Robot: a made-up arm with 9 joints. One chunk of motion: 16 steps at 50 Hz.
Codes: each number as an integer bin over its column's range. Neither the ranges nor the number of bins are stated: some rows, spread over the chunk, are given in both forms.
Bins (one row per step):
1: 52 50 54 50 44 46 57 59 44
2: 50 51 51 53 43 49 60 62 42
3: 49 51 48 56 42 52 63 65 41
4: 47 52 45 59 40 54 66 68 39
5: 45 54 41 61 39 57 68 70 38
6: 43 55 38 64 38 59 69 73 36
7: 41 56 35 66 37 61 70 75 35
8: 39 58 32 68 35 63 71 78 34
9: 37 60 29 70 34 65 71 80 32
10: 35 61 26 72 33 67 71 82 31
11: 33 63 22 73 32 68 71 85 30
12: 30 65 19 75 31 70 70 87 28
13: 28 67 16 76 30 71 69 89 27
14: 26 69 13 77 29 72 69 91 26
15: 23 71 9 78 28 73 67 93 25
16: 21 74 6 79 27 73 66 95 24
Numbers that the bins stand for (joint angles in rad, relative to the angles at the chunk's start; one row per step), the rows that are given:
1: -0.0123 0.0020 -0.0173 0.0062 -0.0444 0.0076 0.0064 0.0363 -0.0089
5: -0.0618 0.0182 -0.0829 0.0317 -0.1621 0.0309 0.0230 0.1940 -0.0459
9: -0.1184 0.0424 -0.1435 0.0526 -0.2798 0.0479 0.0276 0.3375 -0.0828
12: -0.1679 0.0626 -0.1940 0.0642 -0.3504 0.0585 0.0261 0.4379 -0.1075
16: -0.2315 0.0990 -0.2597 0.0735 -0.4445 0.0648 0.0200 0.5526 -0.1321
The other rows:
2: -0.0265 0.0061 -0.0324 0.0131 -0.0680 0.0139 0.0109 0.0793 -0.0212
3: -0.0335 0.0061 -0.0476 0.0201 -0.0915 0.0203 0.0155 0.1223 -0.0274
4: -0.0477 0.0101 -0.0627 0.0271 -0.1386 0.0245 0.0200 0.1654 -0.0397
6: -0.0760 0.0222 -0.0981 0.0387 -0.1857 0.0352 0.0245 0.2371 -0.0582
7: -0.0901 0.0263 -0.1132 0.0433 -0.2092 0.0394 0.0261 0.2658 -0.0643
8: -0.1042 0.0343 -0.1284 0.0480 -0.2563 0.0436 0.0276 0.3088 -0.0705
10: -0.1325 0.0465 -0.1587 0.0573 -0.3033 0.0521 0.0276 0.3662 -0.0890
11: -0.1467 0.0545 -0.1789 0.0596 -0.3269 0.0542 0.0276 0.4092 -0.0952
13: -0.1820 0.0707 -0.2092 0.0666 -0.3739 0.0606 0.0245 0.4666 -0.1136
14: -0.1962 0.0788 -0.2243 0.0689 -0.3975 0.0627 0.0245 0.4953 -0.1198
15: -0.2174 0.0869 -0.2445 0.0712 -0.4210 0.0648 0.0215 0.5239 -0.1260

